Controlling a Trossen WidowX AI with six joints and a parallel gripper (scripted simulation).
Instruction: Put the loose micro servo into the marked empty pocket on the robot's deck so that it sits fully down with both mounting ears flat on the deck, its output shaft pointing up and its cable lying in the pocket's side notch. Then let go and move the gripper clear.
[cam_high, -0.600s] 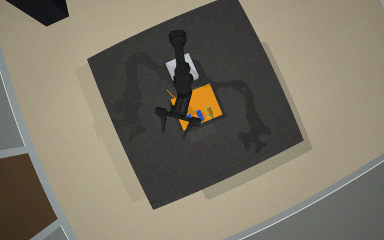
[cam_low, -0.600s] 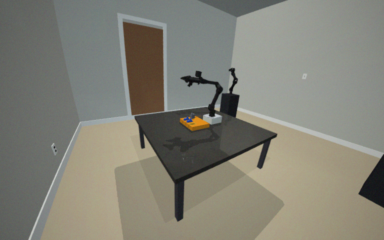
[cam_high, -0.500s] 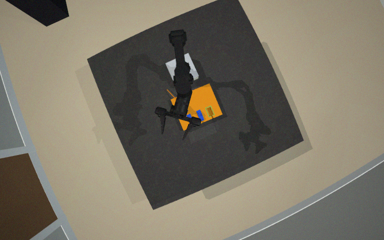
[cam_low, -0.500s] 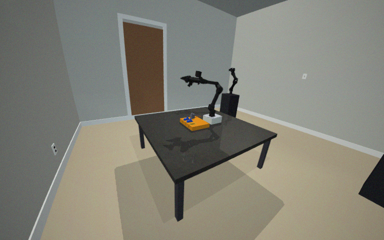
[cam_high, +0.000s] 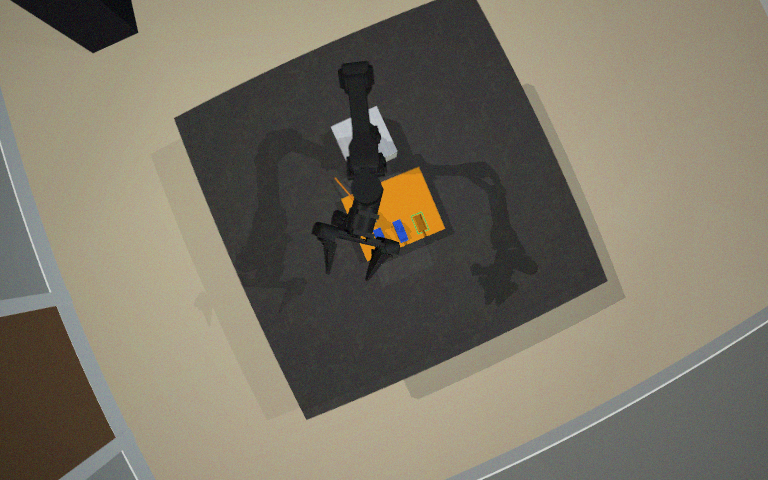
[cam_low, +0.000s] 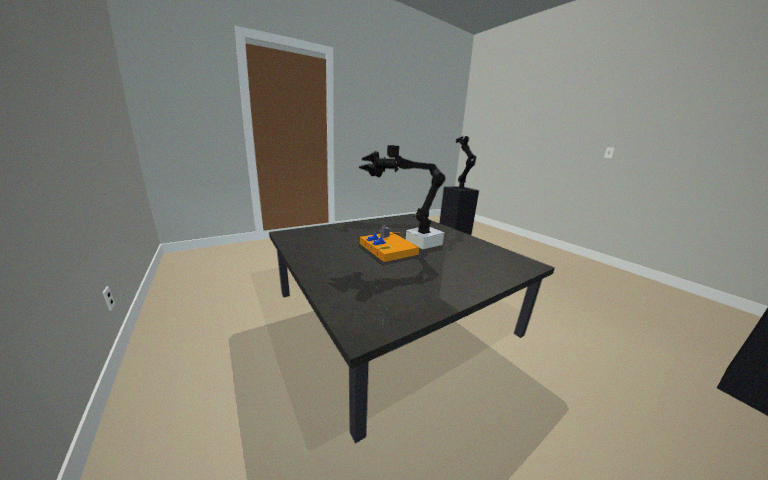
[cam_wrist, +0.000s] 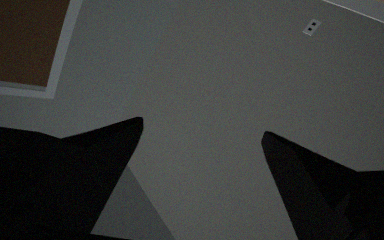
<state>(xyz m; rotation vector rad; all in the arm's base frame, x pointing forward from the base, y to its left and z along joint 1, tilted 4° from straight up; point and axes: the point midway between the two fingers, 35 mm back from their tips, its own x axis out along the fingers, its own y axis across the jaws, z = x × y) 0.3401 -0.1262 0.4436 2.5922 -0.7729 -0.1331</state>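
Right now my gripper tip is 17 cm past the orange deck, 16 cm to the right of it and 47 cm above it.
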